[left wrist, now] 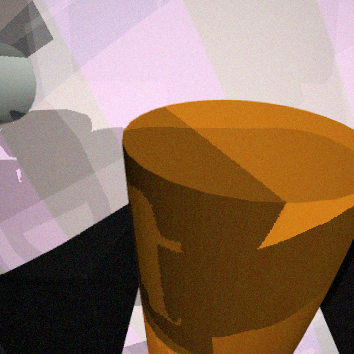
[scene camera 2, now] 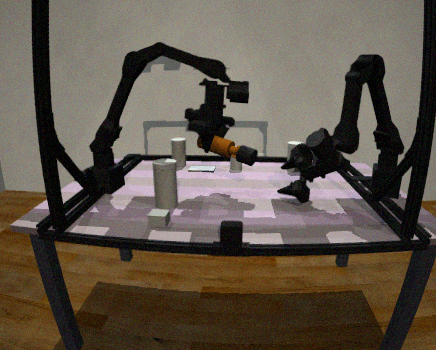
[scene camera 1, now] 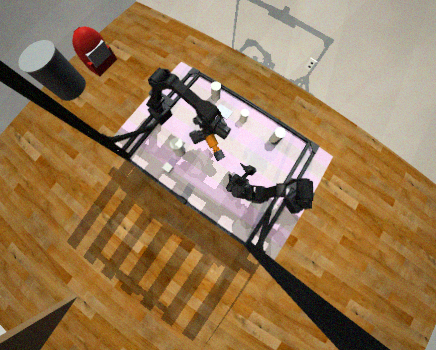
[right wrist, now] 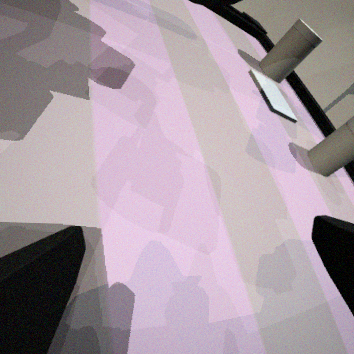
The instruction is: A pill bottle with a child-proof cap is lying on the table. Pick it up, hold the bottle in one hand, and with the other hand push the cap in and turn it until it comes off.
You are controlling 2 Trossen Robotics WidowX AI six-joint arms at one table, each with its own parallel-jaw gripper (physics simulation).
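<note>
The orange pill bottle is held above the table, tilted, its dark grey cap pointing right and down in scene camera 2. The cap is on the bottle's end, with a strip of orange neck between it and the body. My left gripper is shut on the bottle's body, near the end away from the cap. My right gripper is open and empty, to the right of the cap and apart from it. The bottle does not show in the right wrist view.
Grey-white cylinders stand at the back left, back middle, back right and front left. A small block and a flat plate lie on the table.
</note>
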